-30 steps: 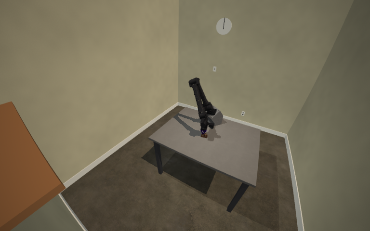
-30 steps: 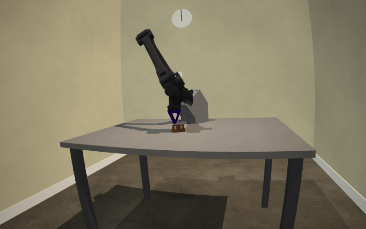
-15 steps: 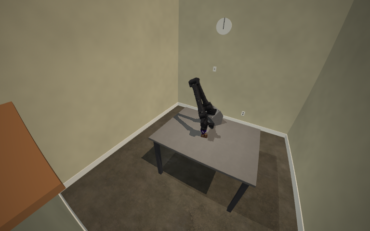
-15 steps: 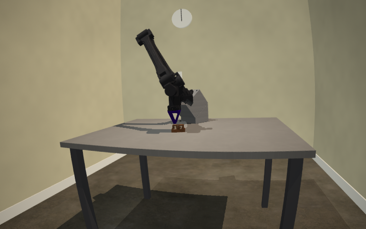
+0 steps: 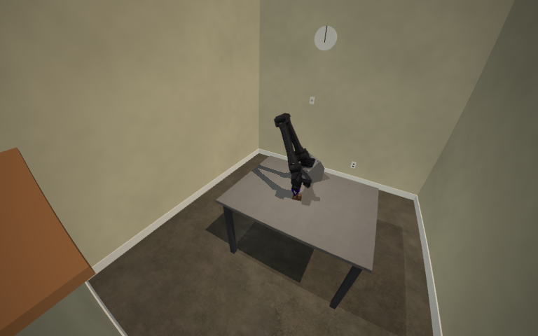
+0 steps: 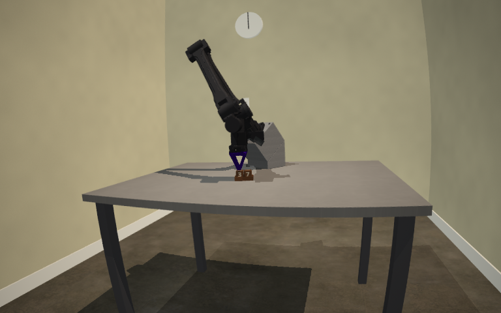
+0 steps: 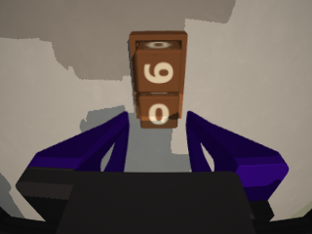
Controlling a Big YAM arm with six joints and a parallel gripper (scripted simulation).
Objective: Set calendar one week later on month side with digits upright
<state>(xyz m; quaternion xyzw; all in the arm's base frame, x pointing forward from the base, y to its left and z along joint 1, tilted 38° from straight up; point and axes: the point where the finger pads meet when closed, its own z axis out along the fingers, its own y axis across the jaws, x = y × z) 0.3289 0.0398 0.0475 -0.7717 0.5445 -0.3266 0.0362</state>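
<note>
The brown tray is 2 cm to the left of my hand and 4 cm below it.
</note>
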